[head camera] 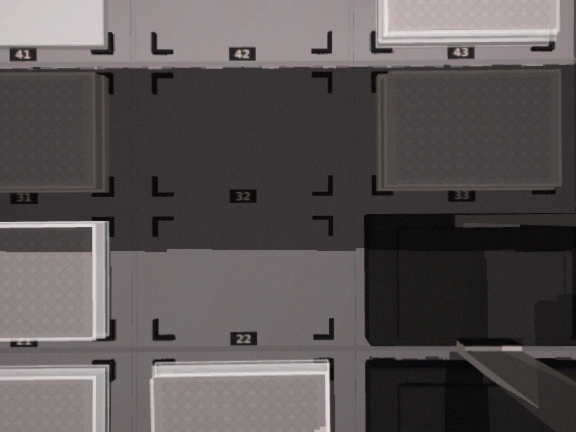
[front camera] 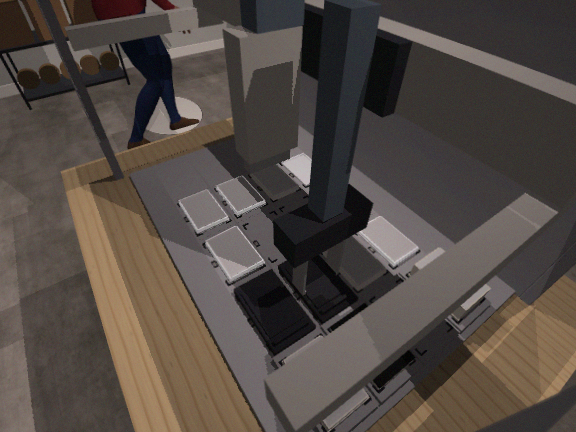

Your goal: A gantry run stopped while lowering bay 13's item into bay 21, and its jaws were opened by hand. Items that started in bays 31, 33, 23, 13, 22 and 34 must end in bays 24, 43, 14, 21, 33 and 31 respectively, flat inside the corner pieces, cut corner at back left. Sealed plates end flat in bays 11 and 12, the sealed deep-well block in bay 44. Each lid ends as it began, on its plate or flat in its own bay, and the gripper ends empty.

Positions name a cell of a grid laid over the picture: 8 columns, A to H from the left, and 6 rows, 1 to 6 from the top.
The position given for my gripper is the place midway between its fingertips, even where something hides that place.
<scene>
I see my gripper (head camera: G4), a tall beige block (front camera: G5), a flat black piece (front camera: F5), a bay 32 (head camera: C2) and a bay 33 (head camera: F2).
My gripper also shows in the front camera view (front camera: E4). The head camera view does not show the tall beige block: it is out of frame. The head camera view does not show the flat black piece: it is out of frame.
</scene>
